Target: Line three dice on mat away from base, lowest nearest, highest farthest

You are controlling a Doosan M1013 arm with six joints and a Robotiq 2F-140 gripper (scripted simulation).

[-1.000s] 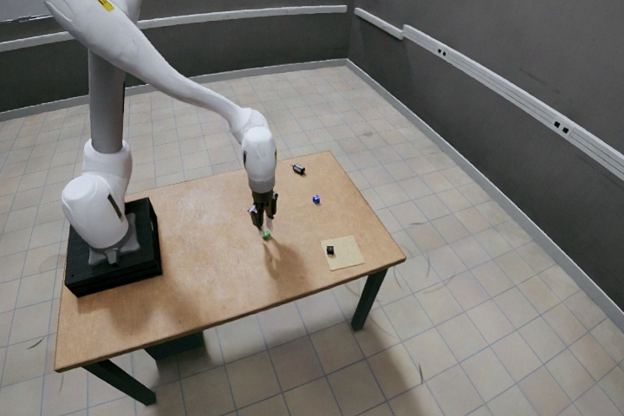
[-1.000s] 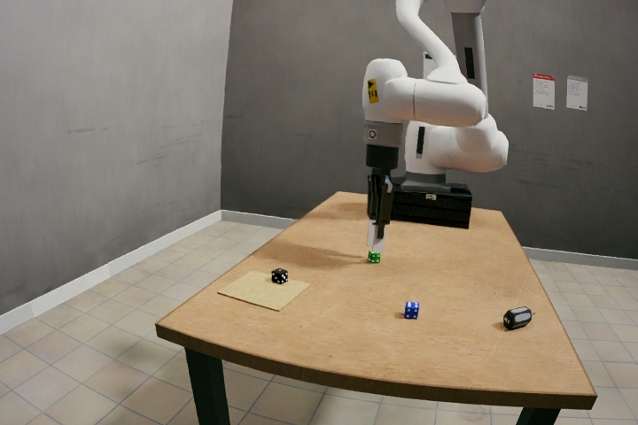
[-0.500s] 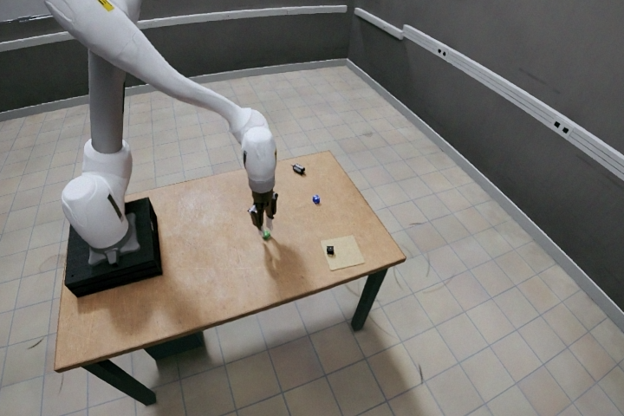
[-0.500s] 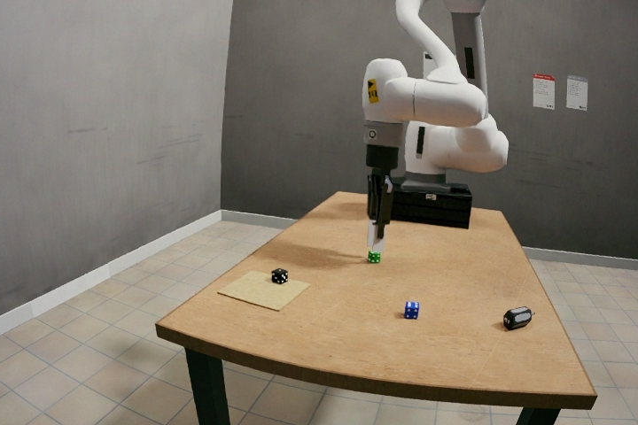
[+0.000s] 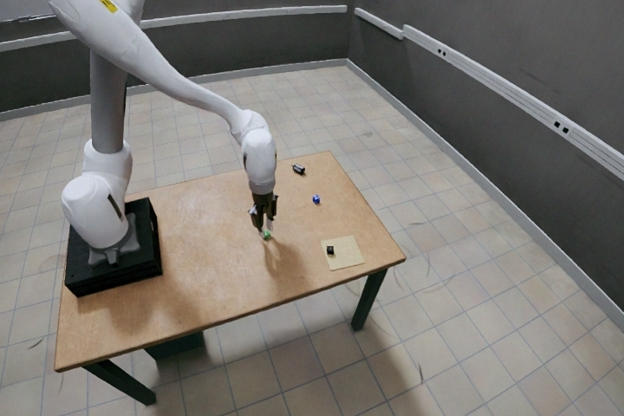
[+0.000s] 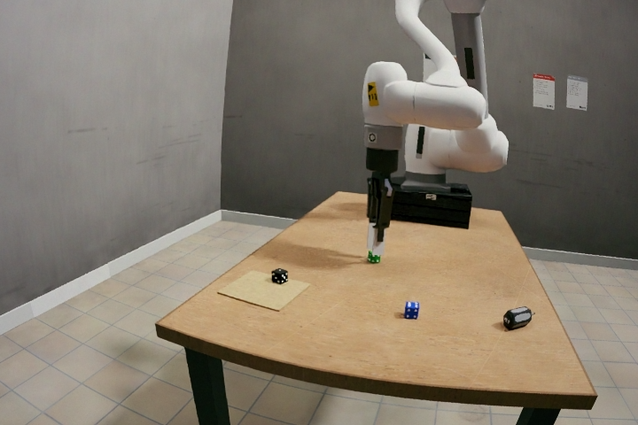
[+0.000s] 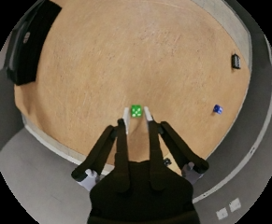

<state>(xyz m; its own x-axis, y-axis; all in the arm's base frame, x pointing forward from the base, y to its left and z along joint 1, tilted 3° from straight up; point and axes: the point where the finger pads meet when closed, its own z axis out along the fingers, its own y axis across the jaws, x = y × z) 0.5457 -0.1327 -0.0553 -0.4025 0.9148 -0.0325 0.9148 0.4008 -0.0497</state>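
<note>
The green die lies 50 mm below my hand. Round my hand: tan mat: 240 mm ahead, 190 mm to the right, 60 mm below; blue die: 280 mm ahead, 100 mm to the left, 50 mm below; black die: 200 mm ahead, 170 mm to the right, 40 mm below.
</note>
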